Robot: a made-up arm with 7 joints.
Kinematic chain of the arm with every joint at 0, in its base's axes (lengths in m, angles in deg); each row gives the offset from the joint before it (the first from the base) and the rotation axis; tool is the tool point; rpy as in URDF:
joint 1: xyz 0 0 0.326 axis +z
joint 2: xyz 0 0 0 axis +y
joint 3: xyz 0 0 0.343 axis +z
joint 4: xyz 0.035 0 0 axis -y
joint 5: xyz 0.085 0 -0.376 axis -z
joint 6: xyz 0 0 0 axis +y
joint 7: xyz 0.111 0 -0.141 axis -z
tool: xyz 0 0 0 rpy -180 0 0
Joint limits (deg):
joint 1: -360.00..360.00
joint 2: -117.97..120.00
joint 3: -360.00..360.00
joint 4: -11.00..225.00
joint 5: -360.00..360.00
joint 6: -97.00..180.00
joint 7: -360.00..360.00
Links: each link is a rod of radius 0.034 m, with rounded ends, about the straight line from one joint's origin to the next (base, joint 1, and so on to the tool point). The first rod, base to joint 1, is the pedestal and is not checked.
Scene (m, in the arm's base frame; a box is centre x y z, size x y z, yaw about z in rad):
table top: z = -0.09
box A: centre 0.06 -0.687 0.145 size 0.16 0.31 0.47 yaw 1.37
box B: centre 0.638 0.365 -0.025 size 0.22 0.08 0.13 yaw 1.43
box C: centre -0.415 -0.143 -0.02 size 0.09 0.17 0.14 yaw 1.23
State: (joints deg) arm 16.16 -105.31 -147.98 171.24 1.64 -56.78 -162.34
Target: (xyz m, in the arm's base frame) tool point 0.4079 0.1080 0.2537
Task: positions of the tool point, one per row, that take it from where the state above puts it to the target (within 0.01 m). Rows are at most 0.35 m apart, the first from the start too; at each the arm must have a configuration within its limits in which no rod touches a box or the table.
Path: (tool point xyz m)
1: -0.6458 -0.3509 0.4770
2: -0.4361 -0.4901 0.6542
3: -0.1913 -0.5053 0.7824
4: 0.0175 -0.4106 0.8572
5: 0.1436 -0.2487 0.8849
6: 0.2129 -0.4454 0.7536
7: 0.3069 -0.5470 0.5369
8: 0.4069 -0.5011 0.3019
9: 0.4781 -0.3160 0.1450
10: 0.4843 -0.0751 0.1333
11: 0.4079 0.1080 0.2537

